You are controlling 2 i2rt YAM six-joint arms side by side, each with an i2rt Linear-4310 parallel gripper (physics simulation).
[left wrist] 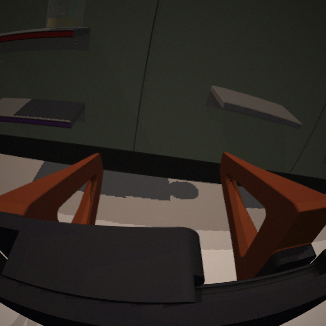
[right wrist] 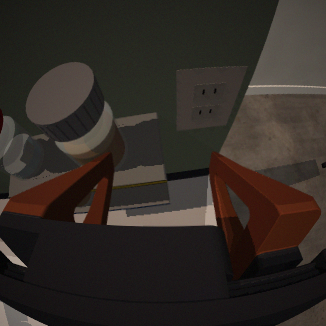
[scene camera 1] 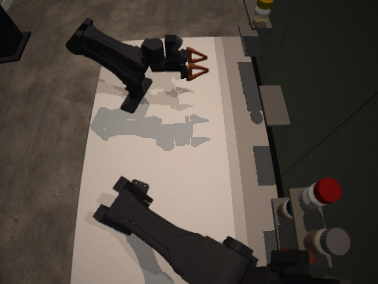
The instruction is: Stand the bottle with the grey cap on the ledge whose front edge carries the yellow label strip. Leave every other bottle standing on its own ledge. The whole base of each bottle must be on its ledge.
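Places are measured from the left arm's base along level axes (x ahead, y left, z up), in centimetres.
Pixels of known places: left gripper, fingertip midpoint: [left wrist: 160, 160] [scene camera 1: 208, 63]; right gripper, fingertip midpoint: [right wrist: 161, 160] [scene camera 1: 314, 275]; left arm's base, link origin: [scene camera 1: 136, 94].
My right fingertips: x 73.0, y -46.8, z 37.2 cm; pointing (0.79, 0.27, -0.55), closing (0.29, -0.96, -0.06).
Observation:
For each thing: its top centre in the pictures, then the offset to it from my right fingertips. "*": a spot on its surface instead.
- bottle with the grey cap, top centre: [right wrist: 56, 89] [scene camera 1: 338, 241] dx +2.0, dy +7.7, dz +2.9 cm
- ledge with the yellow label strip, surface spot: [scene camera 1: 294, 207] * dx -4.7, dy +14.3, dz -7.6 cm
- red-capped bottle, top centre: [scene camera 1: 330, 189] dx -1.7, dy +17.7, dz +2.9 cm
- blue-capped bottle, top centre: [scene camera 1: 299, 206] dx -2.3, dy +16.1, dz -11.1 cm
- yellow-capped bottle, surface spot: [scene camera 1: 262, 12] * dx -29.3, dy +74.8, dz -1.1 cm
- red-strip ledge, surface spot: [left wrist: 55, 35] * dx -32.4, dy +75.8, dz -8.5 cm
- plain ledge, top centre: [left wrist: 258, 102] [scene camera 1: 274, 104] dx -15.6, dy +47.6, dz -14.6 cm
- wall outlet, top centre: [right wrist: 210, 83] dx +10.5, dy -1.7, dz -3.8 cm
The bottle with the grey cap [scene camera 1: 327, 242] [right wrist: 82, 107] stands upright on the ledge with the yellow label strip [scene camera 1: 294, 207] [right wrist: 145, 184]; its base is partly hidden by a finger in the right wrist view. The red-capped bottle [scene camera 1: 321, 193] stands beside it on the same ledge. My right gripper [right wrist: 161, 160] is open and empty, in front of the ledge. In the right wrist view the grey-capped bottle is behind and above its left-hand finger, not between the fingers. My left gripper [scene camera 1: 207, 64] [left wrist: 160, 160] is open and empty over the table, away from the bottles.
A blue-capped bottle [scene camera 1: 285, 209] stands on a lower ledge. A yellow-capped bottle [scene camera 1: 262, 12] stands on the red-strip ledge [left wrist: 55, 35]. A purple-strip ledge [left wrist: 42, 121] and a plain ledge [scene camera 1: 275, 105] [left wrist: 255, 106] are on the dark wall. A wall outlet [right wrist: 210, 97] is right of the grey-capped bottle.

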